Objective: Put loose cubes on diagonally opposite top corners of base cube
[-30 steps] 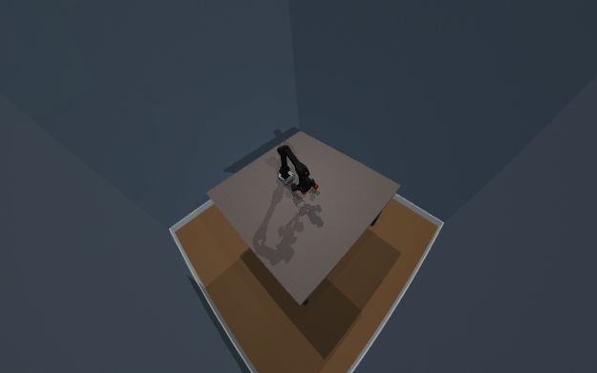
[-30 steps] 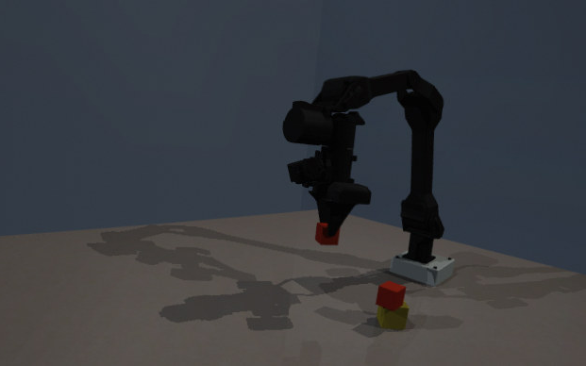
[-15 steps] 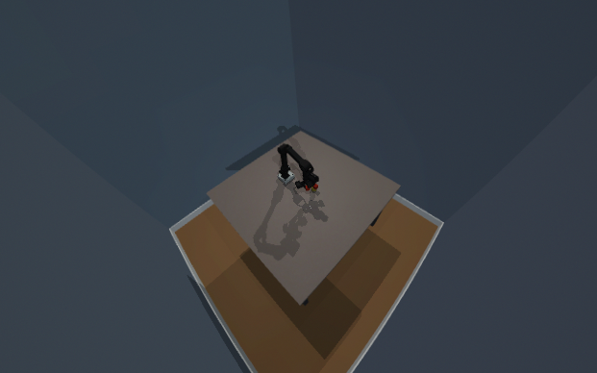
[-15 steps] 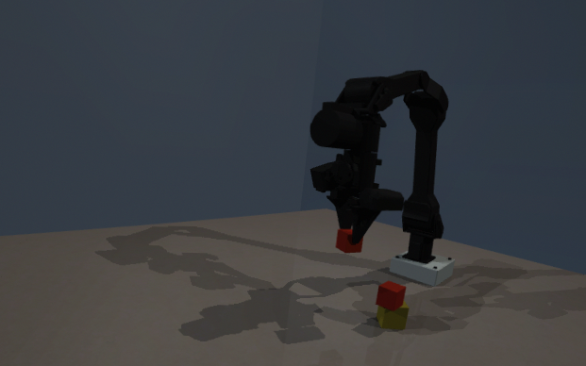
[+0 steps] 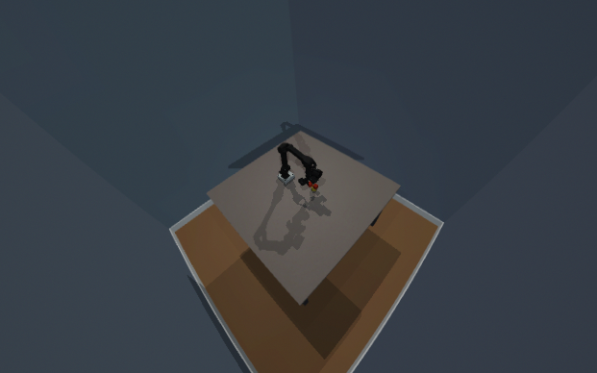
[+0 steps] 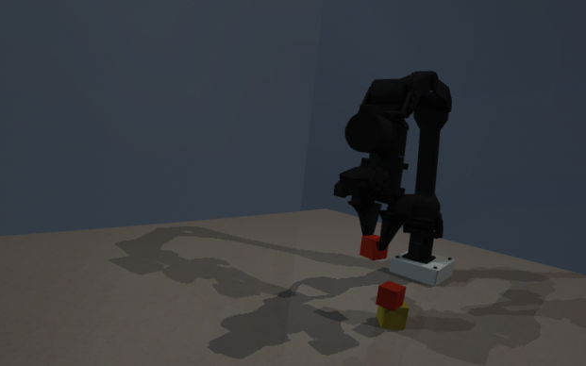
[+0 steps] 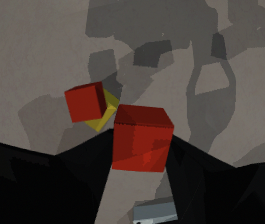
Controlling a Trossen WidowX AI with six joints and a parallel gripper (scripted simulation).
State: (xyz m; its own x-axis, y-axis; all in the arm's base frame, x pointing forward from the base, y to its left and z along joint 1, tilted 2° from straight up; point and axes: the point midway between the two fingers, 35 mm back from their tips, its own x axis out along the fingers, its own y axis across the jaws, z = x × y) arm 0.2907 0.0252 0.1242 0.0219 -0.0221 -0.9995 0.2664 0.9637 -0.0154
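Now: gripper tip 20 mm short of the red cube, 50 mm to the right of it and 70 mm above it. The rest, counted from my gripper tip: yellow base cube (50 mm to the left, 100 mm below).
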